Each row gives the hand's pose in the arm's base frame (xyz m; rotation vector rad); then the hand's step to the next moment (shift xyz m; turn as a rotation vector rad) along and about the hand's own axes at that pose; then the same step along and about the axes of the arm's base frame.
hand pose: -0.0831 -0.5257 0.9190 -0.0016 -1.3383 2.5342
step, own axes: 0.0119 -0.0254 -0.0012 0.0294 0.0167 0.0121
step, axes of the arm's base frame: -0.0052 0.0174 0.0214 -0.0339 -0.0116 -0.0029
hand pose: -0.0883 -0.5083 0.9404 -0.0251 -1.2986 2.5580
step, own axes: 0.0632 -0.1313 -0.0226 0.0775 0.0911 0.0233
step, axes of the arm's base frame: -0.0272 0.1072 0.0976 -0.0990 -0.0503 -0.0502
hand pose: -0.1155 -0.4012 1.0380 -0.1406 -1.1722 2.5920
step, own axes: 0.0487 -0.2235 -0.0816 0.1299 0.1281 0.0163
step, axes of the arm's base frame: 0.0204 0.2133 0.1144 -0.1557 -0.0525 -0.0809
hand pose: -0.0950 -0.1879 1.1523 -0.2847 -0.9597 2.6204
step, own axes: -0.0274 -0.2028 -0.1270 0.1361 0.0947 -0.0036
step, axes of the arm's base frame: 0.1119 0.2096 0.0392 -0.1475 -0.0146 -0.0744
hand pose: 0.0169 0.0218 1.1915 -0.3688 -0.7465 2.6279
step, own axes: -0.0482 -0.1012 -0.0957 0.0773 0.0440 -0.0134
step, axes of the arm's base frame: 0.1054 0.1017 -0.0165 -0.0770 0.0045 -0.0463
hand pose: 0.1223 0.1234 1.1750 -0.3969 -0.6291 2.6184
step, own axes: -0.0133 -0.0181 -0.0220 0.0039 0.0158 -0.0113
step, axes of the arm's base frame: 0.0255 0.0167 -0.0078 -0.0045 -0.0069 -0.0180
